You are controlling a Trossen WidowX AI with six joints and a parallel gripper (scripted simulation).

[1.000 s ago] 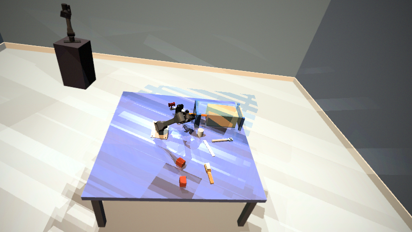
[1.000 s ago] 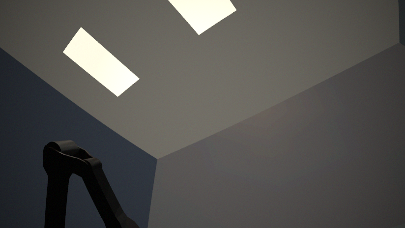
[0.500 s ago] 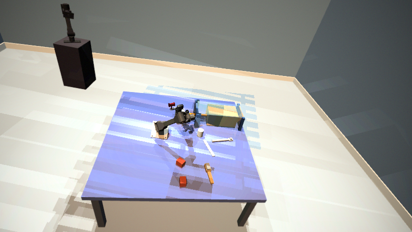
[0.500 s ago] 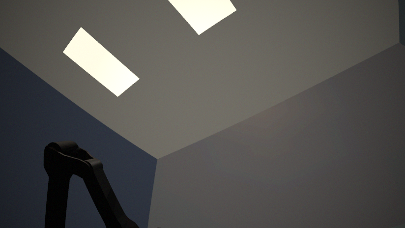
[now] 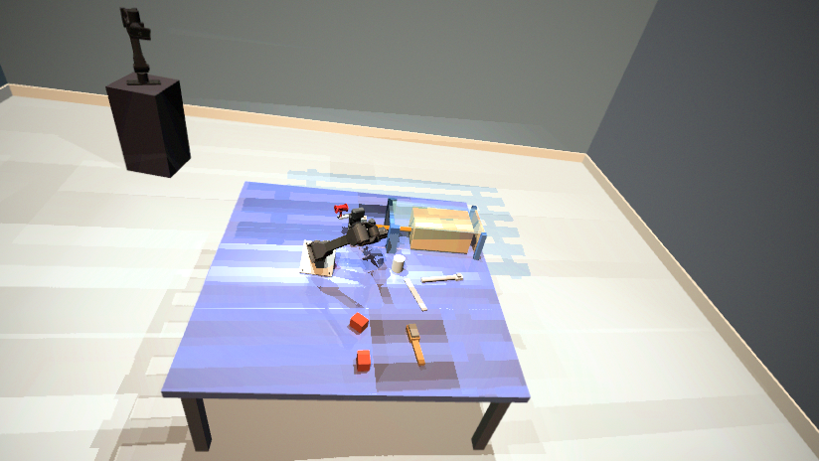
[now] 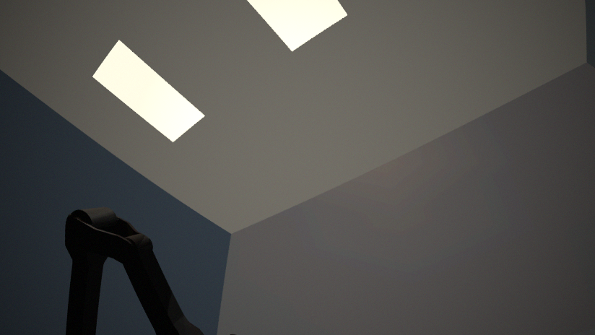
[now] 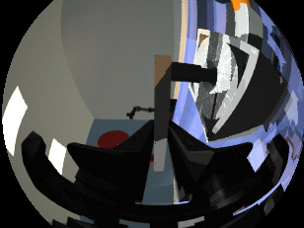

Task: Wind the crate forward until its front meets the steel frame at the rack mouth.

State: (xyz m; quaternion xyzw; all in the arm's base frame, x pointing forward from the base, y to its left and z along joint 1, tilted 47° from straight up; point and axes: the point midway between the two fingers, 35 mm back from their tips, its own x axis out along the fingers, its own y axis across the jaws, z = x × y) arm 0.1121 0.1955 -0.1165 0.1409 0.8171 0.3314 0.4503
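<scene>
Right now the red piece is 40 mm behind my gripper tip, 40 mm above it and 30 mm to the right of it. The rest, counted from my gripper tip: blue steel frame 200 mm ahead, 50 mm to the left, 30 mm below; then grey winch 100 mm below, 30 mm ahead, 20 mm to the left; then winch handle 10 mm to the right, 10 mm behind, 10 mm above.
</scene>
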